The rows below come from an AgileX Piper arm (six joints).
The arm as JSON. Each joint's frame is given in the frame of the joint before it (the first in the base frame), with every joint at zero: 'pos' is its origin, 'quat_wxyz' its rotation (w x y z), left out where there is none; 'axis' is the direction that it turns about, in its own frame. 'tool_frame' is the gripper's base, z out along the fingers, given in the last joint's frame.
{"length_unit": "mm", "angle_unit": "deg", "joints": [
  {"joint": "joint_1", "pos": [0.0, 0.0, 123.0], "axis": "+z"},
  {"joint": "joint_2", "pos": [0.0, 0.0, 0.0], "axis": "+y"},
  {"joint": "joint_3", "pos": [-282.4, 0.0, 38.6], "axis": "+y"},
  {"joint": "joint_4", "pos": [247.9, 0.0, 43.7], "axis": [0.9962, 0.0, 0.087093]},
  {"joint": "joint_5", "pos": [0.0, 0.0, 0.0], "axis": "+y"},
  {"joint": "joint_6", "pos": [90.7, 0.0, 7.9], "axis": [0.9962, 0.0, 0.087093]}
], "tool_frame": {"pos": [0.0, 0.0, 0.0], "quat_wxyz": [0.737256, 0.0, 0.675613, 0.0]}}
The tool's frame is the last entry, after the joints.
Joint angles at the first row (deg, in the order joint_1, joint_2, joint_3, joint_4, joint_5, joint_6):
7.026 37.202 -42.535 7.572 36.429 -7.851
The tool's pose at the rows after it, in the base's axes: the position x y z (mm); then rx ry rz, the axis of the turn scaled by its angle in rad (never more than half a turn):
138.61, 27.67, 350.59, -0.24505, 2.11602, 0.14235
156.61, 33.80, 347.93, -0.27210, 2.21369, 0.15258
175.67, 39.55, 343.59, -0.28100, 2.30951, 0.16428
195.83, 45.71, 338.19, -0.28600, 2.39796, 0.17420
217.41, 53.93, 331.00, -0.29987, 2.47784, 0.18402
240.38, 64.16, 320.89, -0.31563, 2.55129, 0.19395
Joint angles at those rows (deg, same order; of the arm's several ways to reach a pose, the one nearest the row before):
8.610 42.714 -45.512 6.491 39.930 -7.279
9.878 48.166 -48.299 5.952 42.936 -6.511
10.584 53.722 -51.068 5.830 45.605 -5.570
11.194 59.401 -53.980 5.801 47.846 -4.665
12.126 65.347 -57.047 5.845 49.537 -3.975
13.267 71.601 -60.186 5.937 50.620 -3.249

